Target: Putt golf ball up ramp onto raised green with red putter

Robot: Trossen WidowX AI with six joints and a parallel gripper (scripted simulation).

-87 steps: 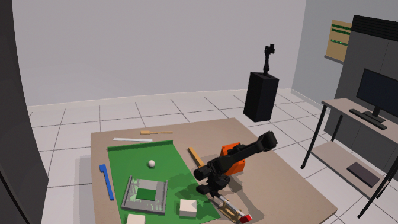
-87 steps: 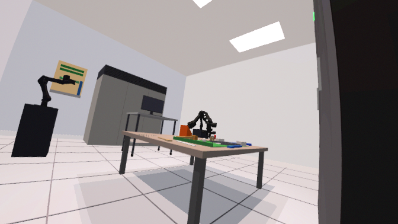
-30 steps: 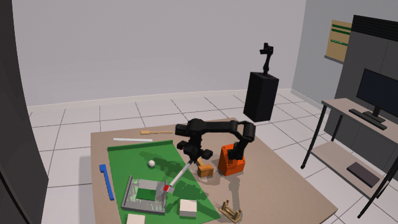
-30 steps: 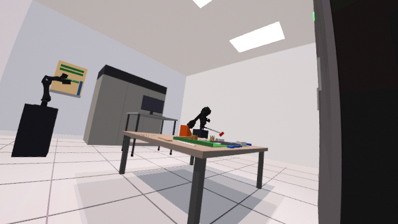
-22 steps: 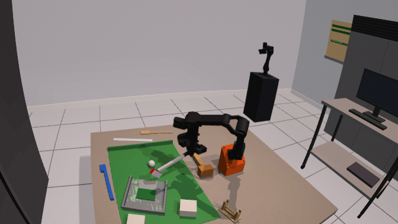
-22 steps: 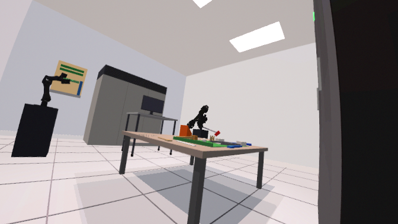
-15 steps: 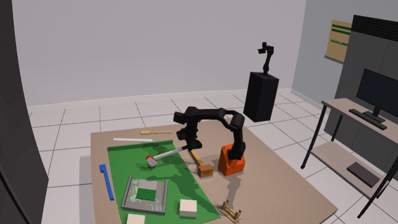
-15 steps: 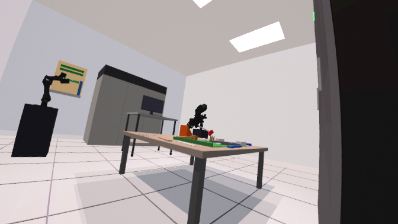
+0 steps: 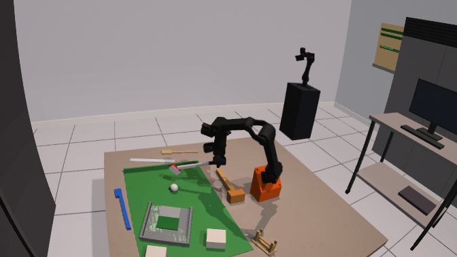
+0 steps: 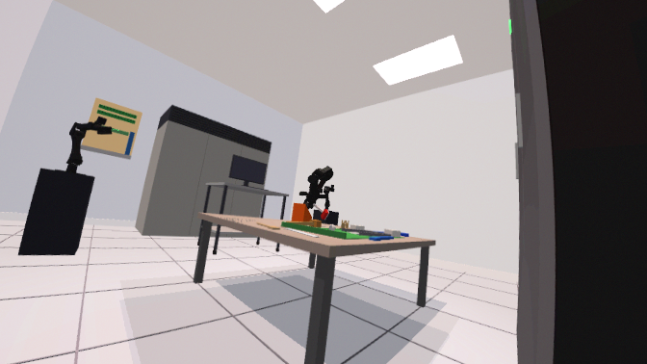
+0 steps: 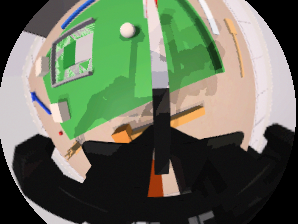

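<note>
Now: the red putter 110 mm ahead of my gripper tip and 40 mm to the right of it. Round my gripper tip: white strip: 310 mm ahead, 340 mm to the right, 140 mm below; then white golf ball: 230 mm ahead, 20 mm to the right, 120 mm below; then green mat: 250 mm ahead, 120 mm to the left, 140 mm below.
</note>
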